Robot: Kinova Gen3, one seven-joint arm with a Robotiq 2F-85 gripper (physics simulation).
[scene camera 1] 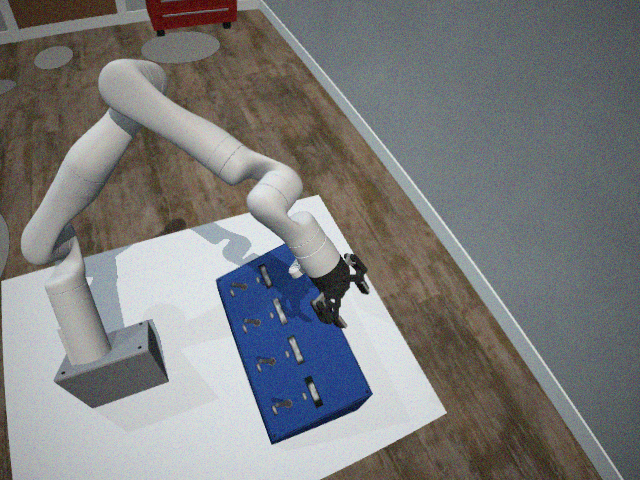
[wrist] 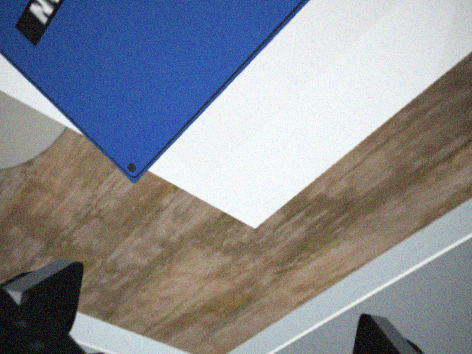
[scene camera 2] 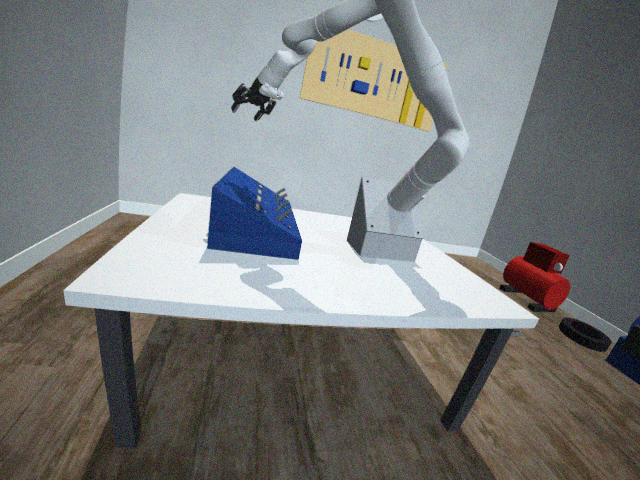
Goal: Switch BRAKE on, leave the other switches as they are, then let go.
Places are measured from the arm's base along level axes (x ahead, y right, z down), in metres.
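Pixels of known places: gripper, between the fingertips: (scene camera 1: 355,309) (wrist: 216,318) (scene camera 2: 244,115); arm's base, origin of its link: (scene camera 1: 93,354) (scene camera 2: 398,200).
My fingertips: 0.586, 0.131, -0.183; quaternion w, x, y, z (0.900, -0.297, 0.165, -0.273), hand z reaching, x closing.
Note:
Ahead of a thing's pixels: the offset from my fingertips to its top centre, as dx, dy, dz. "spot": to the spot under its first point. Level surfaces: height alone.
A blue sloped switch box (scene camera 1: 338,364) (scene camera 2: 242,232) (wrist: 150,85) stands on the white table. In scene camera 1, its levers stand in a row: a far lever {-0.191, -0.273, +0.246} (scene camera 1: 238,285), two middle levers (scene camera 1: 252,322) (scene camera 1: 267,361) and a near lever {-0.173, +0.087, +0.246} (scene camera 1: 282,403). A label strip sits beside each, too blurred to read, so I cannot tell which is BRAKE or how each is set. The wrist view shows part of one label {spot: -0.087, +0.101, +0.254} (wrist: 41,17) and no lever. My gripper (scene camera 1: 355,308) (scene camera 2: 245,114) (wrist: 216,318) is open and empty, high above the box's tall back side, apart from it.
The grey base block (scene camera 1: 116,369) (scene camera 2: 390,245) of the arm stands on the table {dz +0.375} (scene camera 1: 206,439) (scene camera 2: 180,289), across from the levers. A red cabinet (scene camera 1: 193,18) is by the wall. A red tank (scene camera 2: 537,283) and a black tyre (scene camera 2: 584,334) are on the floor.

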